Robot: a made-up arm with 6 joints.
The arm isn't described. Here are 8 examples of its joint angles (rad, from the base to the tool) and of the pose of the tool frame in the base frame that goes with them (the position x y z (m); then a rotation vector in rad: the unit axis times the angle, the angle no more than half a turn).
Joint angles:
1: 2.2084 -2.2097 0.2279 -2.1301 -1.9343 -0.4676
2: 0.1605 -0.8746 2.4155 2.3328 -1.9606 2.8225
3: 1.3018 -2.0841 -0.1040 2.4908 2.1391 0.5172
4: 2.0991 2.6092 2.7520 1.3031 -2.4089 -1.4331
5: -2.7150 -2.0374 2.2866 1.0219 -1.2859 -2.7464
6: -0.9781 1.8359 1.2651 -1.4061 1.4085 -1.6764
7: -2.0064 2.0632 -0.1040 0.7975 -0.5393 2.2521
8: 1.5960 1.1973 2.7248 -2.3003 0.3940 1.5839
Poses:
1: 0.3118 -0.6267 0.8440 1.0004 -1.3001 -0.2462
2: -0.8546 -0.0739 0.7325 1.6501 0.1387 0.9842
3: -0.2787 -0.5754 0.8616 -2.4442 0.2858 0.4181
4: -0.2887 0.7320 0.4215 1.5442 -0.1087 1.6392
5: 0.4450 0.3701 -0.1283 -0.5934 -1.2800 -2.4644
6: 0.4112 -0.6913 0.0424 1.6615 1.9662 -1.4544
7: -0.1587 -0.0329 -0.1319 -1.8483 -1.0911 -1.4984
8: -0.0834 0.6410 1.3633 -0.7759 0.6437 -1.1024
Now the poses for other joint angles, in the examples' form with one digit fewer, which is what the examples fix.
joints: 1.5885 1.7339 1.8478 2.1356 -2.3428 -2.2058
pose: -0.044 1.008 0.736 0.720 -1.850 1.993
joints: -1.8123 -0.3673 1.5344 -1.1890 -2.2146 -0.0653
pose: 0.026 0.139 1.659 1.575 -0.413 1.106
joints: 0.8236 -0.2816 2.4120 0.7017 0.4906 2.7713
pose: -0.367 -0.534 1.260 0.257 -0.984 -0.239
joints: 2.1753 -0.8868 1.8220 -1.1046 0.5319 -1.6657
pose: 0.525 -0.576 1.327 0.947 -0.042 1.627
